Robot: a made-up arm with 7 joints. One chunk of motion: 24 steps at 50 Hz.
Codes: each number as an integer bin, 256 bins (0 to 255) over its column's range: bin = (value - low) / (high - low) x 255, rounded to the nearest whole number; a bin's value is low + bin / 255 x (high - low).
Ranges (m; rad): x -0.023..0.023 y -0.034..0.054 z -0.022..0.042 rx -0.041..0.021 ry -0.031..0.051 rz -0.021..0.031
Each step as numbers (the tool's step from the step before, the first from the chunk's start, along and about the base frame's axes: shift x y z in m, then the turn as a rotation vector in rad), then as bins.
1 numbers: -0.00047 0.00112 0.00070 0.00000 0.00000 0.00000
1 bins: 125 102 90 169 96 103
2 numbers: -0.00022 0.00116 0.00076 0.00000 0.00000 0.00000
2 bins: 126 102 91 169 96 103
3 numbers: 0.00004 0.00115 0.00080 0.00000 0.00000 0.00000
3 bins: 128 102 91 169 96 103
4 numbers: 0.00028 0.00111 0.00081 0.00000 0.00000 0.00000
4 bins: 129 102 91 169 96 103
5 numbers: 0.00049 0.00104 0.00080 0.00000 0.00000 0.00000
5 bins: 130 102 91 169 96 103
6 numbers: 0.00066 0.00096 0.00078 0.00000 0.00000 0.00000
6 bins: 131 101 91 169 96 103
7 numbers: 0.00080 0.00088 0.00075 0.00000 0.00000 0.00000
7 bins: 132 101 91 169 96 103
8 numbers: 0.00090 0.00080 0.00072 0.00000 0.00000 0.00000
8 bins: 132 101 91 169 96 103
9 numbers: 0.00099 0.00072 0.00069 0.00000 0.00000 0.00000
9 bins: 133 101 90 169 96 103
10 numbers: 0.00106 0.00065 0.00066 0.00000 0.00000 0.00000
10 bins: 133 100 90 169 96 103
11 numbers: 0.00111 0.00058 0.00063 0.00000 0.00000 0.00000
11 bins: 134 100 90 169 96 103
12 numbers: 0.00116 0.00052 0.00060 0.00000 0.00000 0.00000
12 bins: 134 100 90 169 96 103
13 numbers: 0.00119 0.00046 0.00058 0.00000 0.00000 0.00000
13 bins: 134 100 90 169 96 103
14 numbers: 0.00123 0.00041 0.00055 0.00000 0.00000 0.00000
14 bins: 134 100 90 169 96 103
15 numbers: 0.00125 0.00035 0.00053 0.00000 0.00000 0.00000
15 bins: 134 100 90 169 96 103
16 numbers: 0.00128 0.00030 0.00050 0.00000 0.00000 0.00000
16 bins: 135 99 90 169 96 103
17 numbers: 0.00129 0.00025 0.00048 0.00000 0.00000 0.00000
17 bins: 135 99 90 169 96 103
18 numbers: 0.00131 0.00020 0.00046 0.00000 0.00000 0.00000
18 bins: 135 99 89 169 96 103
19 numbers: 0.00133 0.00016 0.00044 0.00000 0.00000 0.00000
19 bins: 135 99 89 169 96 103
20 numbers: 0.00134 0.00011 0.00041 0.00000 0.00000 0.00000
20 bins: 135 99 89 169 96 103
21 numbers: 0.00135 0.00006 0.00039 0.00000 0.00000 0.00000
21 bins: 135 99 89 169 96 103
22 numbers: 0.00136 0.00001 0.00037 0.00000 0.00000 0.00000
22 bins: 135 99 89 169 96 103
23 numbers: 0.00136 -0.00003 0.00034 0.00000 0.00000 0.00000
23 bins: 135 98 89 169 96 103
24 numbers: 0.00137 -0.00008 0.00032 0.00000 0.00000 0.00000
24 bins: 135 98 89 169 96 103
